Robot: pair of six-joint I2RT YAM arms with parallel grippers.
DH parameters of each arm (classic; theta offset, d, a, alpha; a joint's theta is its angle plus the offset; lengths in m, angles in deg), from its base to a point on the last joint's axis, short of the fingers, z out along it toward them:
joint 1: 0 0.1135 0.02 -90
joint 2: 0 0 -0.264 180
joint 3: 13.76 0 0.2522 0
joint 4: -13.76 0 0.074 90
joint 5: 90 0 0 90
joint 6: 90 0.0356 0 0
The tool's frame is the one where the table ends.
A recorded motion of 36 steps. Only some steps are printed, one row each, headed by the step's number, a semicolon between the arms.
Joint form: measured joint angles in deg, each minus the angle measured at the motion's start. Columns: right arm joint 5, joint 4, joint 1, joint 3, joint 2, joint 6; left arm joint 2, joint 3, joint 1, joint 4, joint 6, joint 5.
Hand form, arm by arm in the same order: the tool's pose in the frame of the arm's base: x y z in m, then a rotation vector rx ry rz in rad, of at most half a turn. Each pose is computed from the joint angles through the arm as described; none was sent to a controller.
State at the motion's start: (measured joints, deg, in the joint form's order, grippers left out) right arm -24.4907 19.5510 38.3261 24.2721 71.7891 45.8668; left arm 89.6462 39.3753 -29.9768 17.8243 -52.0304 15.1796
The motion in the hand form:
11: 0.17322 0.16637 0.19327 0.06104 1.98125 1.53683; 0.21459 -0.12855 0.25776 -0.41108 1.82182 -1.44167
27: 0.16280 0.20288 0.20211 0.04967 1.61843 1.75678; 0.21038 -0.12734 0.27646 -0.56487 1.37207 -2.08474
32: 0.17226 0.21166 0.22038 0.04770 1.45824 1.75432; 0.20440 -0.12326 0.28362 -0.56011 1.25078 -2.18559
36: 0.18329 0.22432 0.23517 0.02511 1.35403 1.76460; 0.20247 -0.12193 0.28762 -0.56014 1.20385 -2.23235
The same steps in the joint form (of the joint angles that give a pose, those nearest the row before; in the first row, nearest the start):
11: 5.66 24.50 2.78 -4.96 -0.66 15.23; -25.62 -8.83 1.07 11.45 -15.63 -0.85
27: 14.62 57.62 11.58 -4.63 12.98 19.74; -19.65 -13.75 1.25 50.18 -47.52 2.03
32: 17.53 63.03 11.63 -0.70 15.30 17.60; -19.65 -14.67 1.25 57.35 -52.30 0.85
36: 18.01 65.98 11.63 4.24 18.27 16.17; -19.65 -14.67 1.25 59.80 -54.62 0.46

